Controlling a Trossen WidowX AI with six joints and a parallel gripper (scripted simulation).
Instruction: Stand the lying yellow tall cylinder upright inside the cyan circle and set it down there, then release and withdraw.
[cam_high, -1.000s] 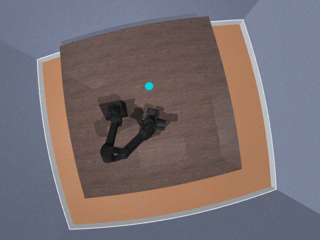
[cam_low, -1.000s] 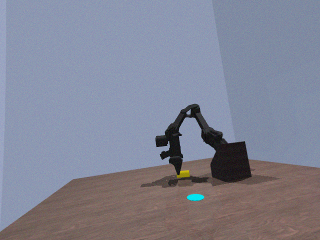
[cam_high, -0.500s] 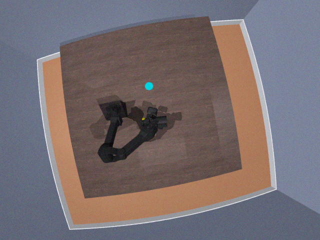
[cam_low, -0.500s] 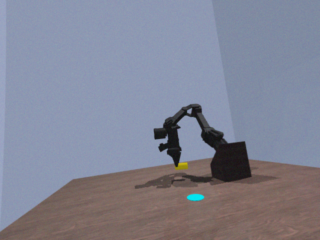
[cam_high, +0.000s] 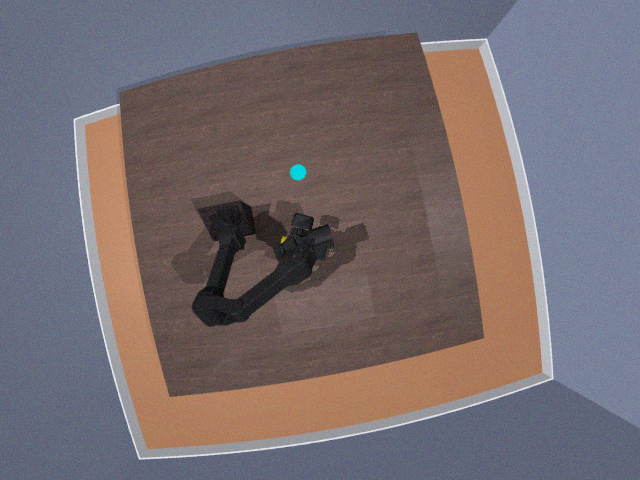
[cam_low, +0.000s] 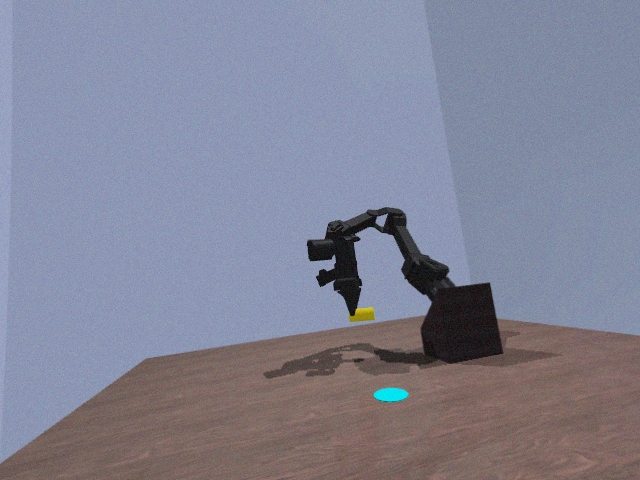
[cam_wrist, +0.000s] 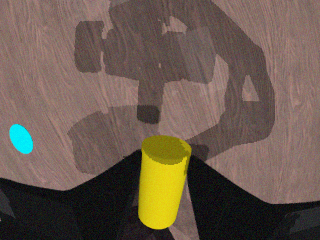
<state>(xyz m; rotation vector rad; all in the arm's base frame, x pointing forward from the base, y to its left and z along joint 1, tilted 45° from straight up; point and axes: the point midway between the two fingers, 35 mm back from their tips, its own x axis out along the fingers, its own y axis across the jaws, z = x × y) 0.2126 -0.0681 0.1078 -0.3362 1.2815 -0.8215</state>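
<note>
Right now the yellow tall cylinder is 20 mm behind my gripper tip and 10 mm to the left of it. Also, from my gripper tip: cyan circle: 20 mm ahead, 270 mm to the left, 110 mm below.
</note>
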